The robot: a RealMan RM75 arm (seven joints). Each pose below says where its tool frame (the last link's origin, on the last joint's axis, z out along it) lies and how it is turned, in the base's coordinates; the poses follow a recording.
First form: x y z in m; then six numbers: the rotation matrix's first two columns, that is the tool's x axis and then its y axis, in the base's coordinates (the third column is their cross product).
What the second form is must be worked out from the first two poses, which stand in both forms.
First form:
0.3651 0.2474 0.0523 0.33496 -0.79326 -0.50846 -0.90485 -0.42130 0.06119
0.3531 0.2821 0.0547 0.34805 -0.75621 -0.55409 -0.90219 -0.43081 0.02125
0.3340 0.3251 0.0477 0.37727 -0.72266 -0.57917 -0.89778 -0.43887 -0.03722
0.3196 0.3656 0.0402 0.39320 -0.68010 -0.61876 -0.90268 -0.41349 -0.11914
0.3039 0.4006 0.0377 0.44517 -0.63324 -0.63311 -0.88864 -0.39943 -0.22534
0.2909 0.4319 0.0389 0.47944 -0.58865 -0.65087 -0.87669 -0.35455 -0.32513
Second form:
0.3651 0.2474 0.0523 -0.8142 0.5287 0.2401 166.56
0.3531 0.2821 0.0547 -0.8167 0.5187 0.2530 163.23
0.3340 0.3251 0.0477 -0.8238 0.5075 0.2526 159.71
0.3196 0.3656 0.0402 -0.8248 0.5054 0.2534 153.95
0.3039 0.4006 0.0377 -0.8365 0.4924 0.2405 147.93
0.2909 0.4319 0.0389 -0.8412 0.4891 0.2304 141.31

